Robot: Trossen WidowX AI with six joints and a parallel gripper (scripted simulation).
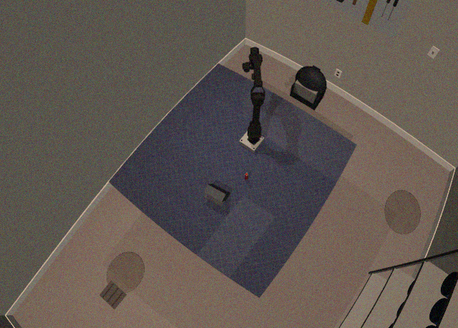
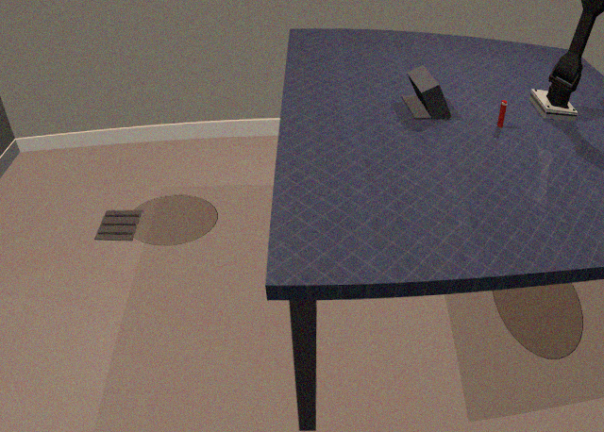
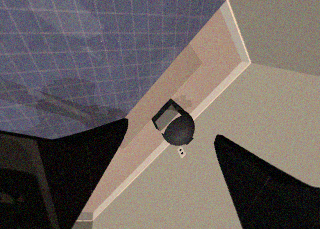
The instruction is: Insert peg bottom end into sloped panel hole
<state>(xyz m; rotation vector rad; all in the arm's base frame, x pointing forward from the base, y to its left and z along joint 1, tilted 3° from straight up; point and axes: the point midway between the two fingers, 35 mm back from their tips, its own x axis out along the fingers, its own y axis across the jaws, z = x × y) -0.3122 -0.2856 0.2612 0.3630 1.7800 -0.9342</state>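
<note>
The red peg is 57 cm ahead of my gripper tip, 44 cm to the left of it and 21 cm below it. Round my gripper tip: grey sloped panel 77 cm ahead, 38 cm to the left, 22 cm below.
</note>
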